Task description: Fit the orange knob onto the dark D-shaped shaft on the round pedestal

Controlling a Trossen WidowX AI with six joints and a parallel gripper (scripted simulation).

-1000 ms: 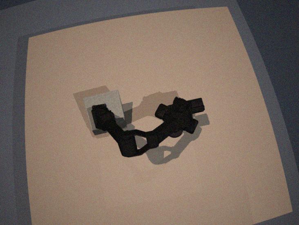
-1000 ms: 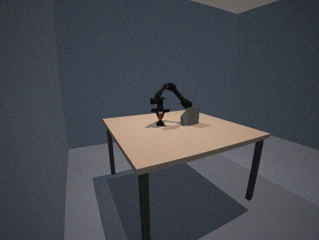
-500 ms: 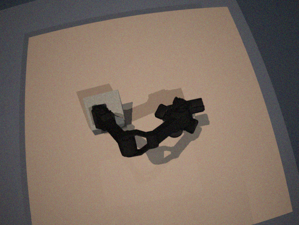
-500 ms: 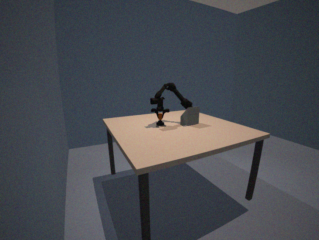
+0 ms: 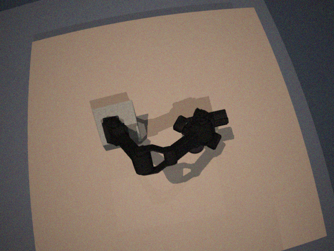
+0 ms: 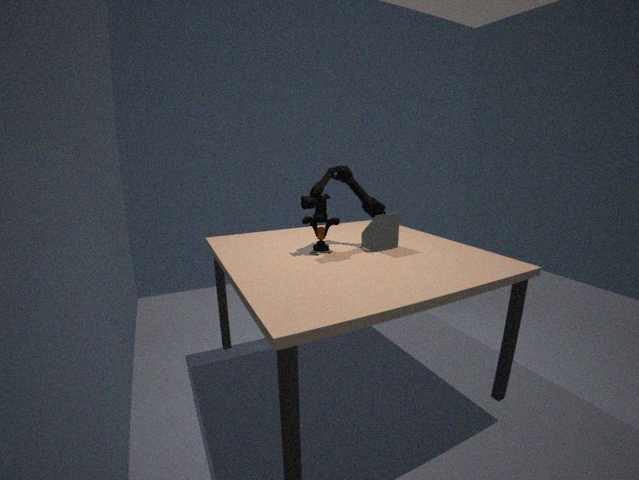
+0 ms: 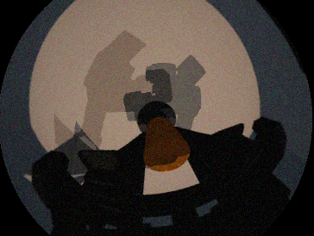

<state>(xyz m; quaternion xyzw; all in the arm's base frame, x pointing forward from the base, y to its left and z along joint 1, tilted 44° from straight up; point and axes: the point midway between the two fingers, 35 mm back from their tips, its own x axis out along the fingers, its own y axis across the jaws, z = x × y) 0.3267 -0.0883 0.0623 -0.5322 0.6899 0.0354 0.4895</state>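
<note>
Now: gripper tip 20 mm below the orange knob. The rest, counted from my gripper tip: round pedestal: 40 mm below.
</note>
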